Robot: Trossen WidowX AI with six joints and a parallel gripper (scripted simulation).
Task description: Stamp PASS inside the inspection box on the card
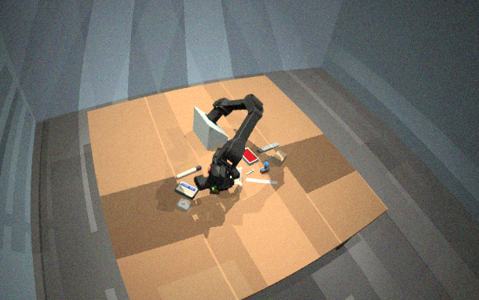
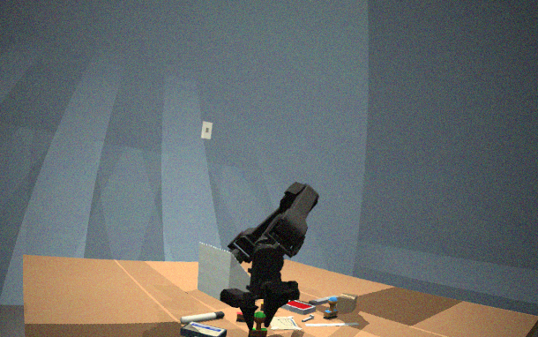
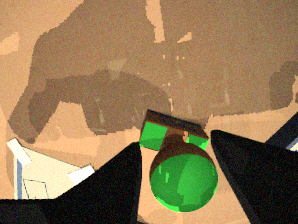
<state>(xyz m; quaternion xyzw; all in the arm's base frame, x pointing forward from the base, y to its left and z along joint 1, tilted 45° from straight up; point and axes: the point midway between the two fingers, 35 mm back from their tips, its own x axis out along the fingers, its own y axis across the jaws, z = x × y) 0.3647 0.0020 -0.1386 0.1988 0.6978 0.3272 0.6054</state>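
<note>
Right now my gripper tip is right at the green-knobbed stamp. The rest, counted from my gripper tip: white card (120 mm to the left, 70 mm behind, 30 mm below); then red-knobbed stamp (110 mm behind, 20 mm to the left, 10 mm below); then blue-labelled box (120 mm to the right, 40 mm behind, 10 mm below).
</note>
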